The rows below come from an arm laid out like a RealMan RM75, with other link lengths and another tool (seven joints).
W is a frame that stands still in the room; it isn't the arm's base.
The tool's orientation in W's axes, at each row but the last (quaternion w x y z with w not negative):
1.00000, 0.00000, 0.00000, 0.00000
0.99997, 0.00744, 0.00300, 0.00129
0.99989, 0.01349, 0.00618, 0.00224
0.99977, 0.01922, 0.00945, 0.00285
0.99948, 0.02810, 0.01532, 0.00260
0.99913, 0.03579, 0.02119, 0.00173
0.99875, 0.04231, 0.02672, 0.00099
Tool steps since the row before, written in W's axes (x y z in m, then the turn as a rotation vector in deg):
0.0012, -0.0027, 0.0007, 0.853, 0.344, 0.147
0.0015, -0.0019, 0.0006, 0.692, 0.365, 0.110
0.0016, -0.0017, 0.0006, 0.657, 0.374, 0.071
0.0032, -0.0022, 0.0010, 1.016, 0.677, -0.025
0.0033, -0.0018, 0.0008, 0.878, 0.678, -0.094
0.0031, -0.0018, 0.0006, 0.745, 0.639, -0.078
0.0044, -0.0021, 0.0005, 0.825, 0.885, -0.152
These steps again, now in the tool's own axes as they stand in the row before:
0.0012, -0.0027, 0.0007, 0.853, 0.344, 0.147
0.0015, -0.0019, 0.0006, 0.692, 0.365, 0.109
0.0016, -0.0017, 0.0007, 0.658, 0.373, 0.069
0.0032, -0.0022, 0.0011, 1.020, 0.670, -0.032
0.0033, -0.0018, 0.0010, 0.885, 0.668, -0.105
0.0031, -0.0018, 0.0009, 0.751, 0.630, -0.092
0.0044, -0.0020, 0.0009, 0.836, 0.869, -0.182

